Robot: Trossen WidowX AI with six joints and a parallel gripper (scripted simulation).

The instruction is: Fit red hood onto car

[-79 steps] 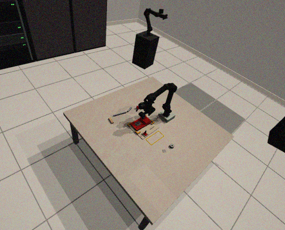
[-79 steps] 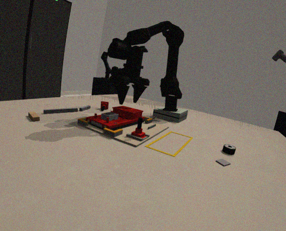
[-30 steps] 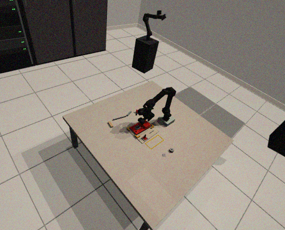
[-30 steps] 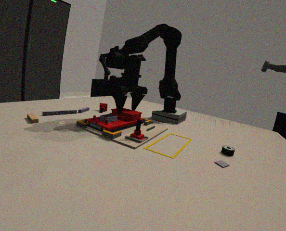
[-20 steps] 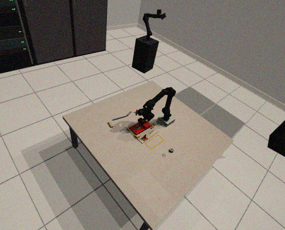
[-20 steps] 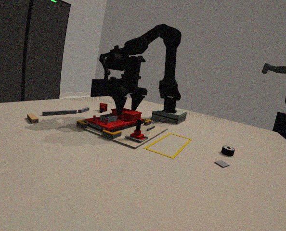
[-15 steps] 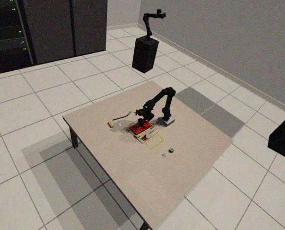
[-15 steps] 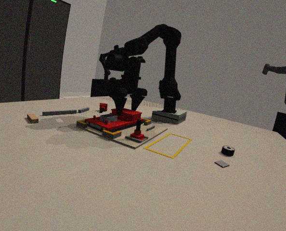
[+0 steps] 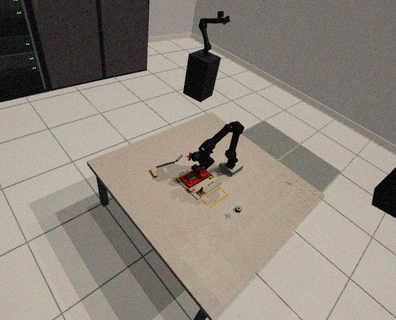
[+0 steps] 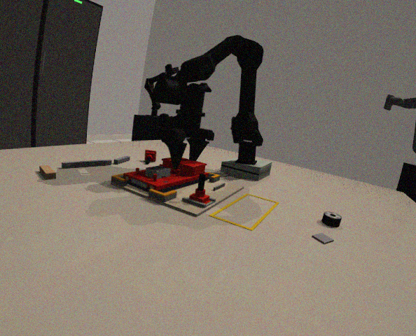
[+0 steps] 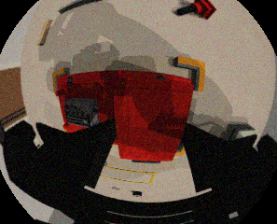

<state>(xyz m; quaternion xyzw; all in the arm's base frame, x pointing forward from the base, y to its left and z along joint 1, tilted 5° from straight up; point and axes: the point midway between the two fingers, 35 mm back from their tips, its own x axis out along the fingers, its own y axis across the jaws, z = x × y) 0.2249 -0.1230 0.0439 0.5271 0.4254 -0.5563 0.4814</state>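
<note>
My gripper tip is 90 mm short of the grey engine block, 20 mm to the left of it and 10 mm above it. The rest, counted from my gripper tip: grey bar: 100 mm ahead, 250 mm to the right, 30 mm below; then wooden block: 230 mm ahead, 260 mm to the right, 30 mm below; then red hood: 10 mm above.
</note>
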